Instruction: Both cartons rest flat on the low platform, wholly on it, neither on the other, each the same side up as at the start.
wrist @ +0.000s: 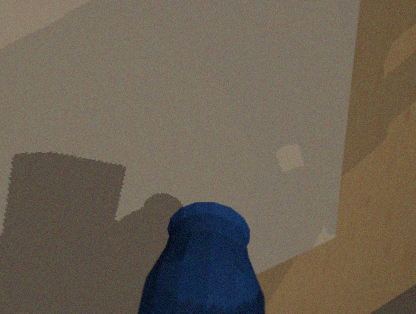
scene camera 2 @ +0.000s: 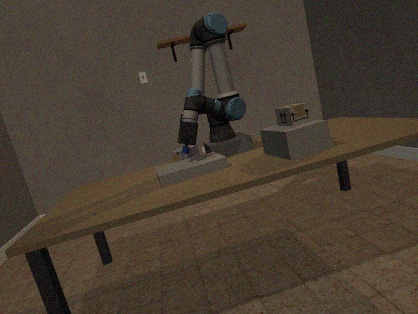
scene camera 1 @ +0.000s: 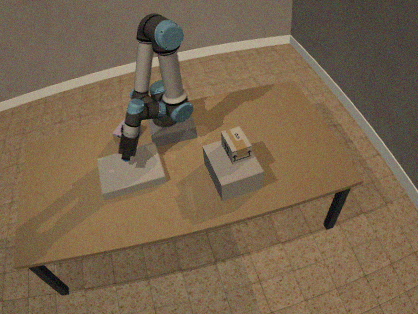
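Seen in the pictures: hand, its tool point: (wrist: 208,235) (scene camera 2: 185,153); arm's base, origin of its link: (scene camera 2: 222,139) (scene camera 1: 166,117).
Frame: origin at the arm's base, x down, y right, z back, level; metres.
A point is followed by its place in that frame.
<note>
A white carton with tan tape (scene camera 1: 236,145) @[x -0.122, y -0.336, z -0.367 m] (scene camera 2: 285,117) @[x -0.079, y -0.300, z -0.357 m] rests on the tall grey block (scene camera 1: 242,182) @[x -0.012, y -0.349, z -0.486 m] (scene camera 2: 305,140) @[x 0.018, y -0.334, z -0.490 m], its printed arrows pointing up. A pale purple carton (scene camera 1: 118,131) @[x -0.006, y 0.261, z -0.078 m] (scene camera 2: 176,154) @[x 0.010, y 0.268, z -0.103 m] stands behind the low platform (scene camera 1: 135,175) @[x 0.033, y 0.147, z -0.359 m] (scene camera 2: 195,170) @[x 0.054, y 0.148, z -0.417 m] (wrist: 225,100) @[x 0.034, y 0.212, z -0.356 m], partly hidden by the wrist and the platform. My gripper, a blue suction cup (scene camera 1: 126,160) (scene camera 2: 185,149) (wrist: 209,215), points down close over the rear part of the low platform. It is shut, with no carton at its tip. Any small gap under the cup is too fine to tell.
The arm's grey pedestal (scene camera 1: 175,136) @[x 0.036, y -0.046, z -0.116 m] (scene camera 2: 240,144) @[x 0.036, y -0.088, z -0.107 m] stands behind, between the low platform and the tall block. All stand on the wooden table (scene camera 1: 300,150) @[x 0.082, y -0.683, z -0.245 m] (scene camera 2: 100,200) @[x 0.082, y 0.590, z -0.459 m] (wrist: 380,210) @[x 0.082, y 0.576, z -0.222 m]. A wall shelf (scene camera 2: 170,43) is at the back.
</note>
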